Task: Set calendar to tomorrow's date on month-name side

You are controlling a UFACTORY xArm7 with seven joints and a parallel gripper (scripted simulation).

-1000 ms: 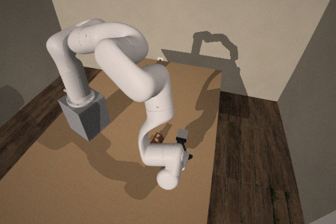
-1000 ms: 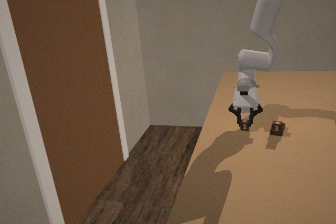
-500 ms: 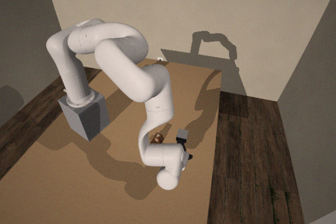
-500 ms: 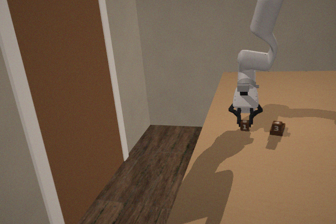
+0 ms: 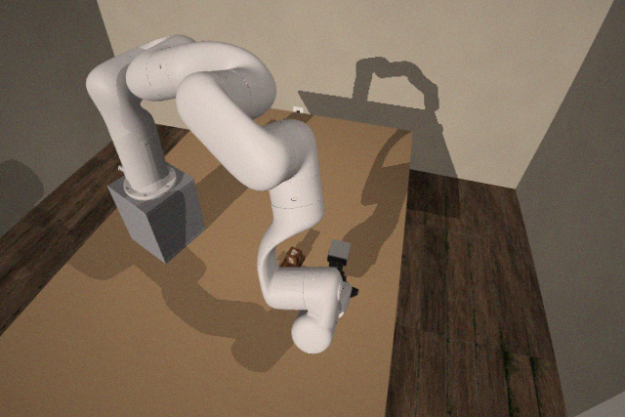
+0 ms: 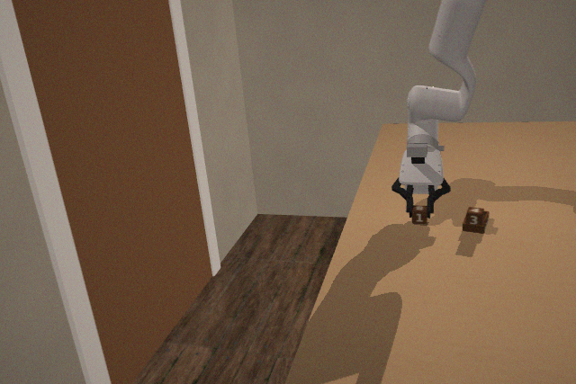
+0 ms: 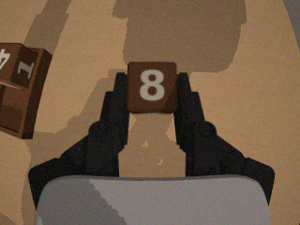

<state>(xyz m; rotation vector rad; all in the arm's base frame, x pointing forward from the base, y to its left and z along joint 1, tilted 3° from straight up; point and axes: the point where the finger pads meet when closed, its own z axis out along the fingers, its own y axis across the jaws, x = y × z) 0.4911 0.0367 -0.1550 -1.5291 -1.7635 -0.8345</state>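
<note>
The digit cube is 10 mm to the left of my hand and 10 mm below it. Also, from my hand: brown calendar tray (120 mm behind, 10 mm to the left, 20 mm below).
</note>
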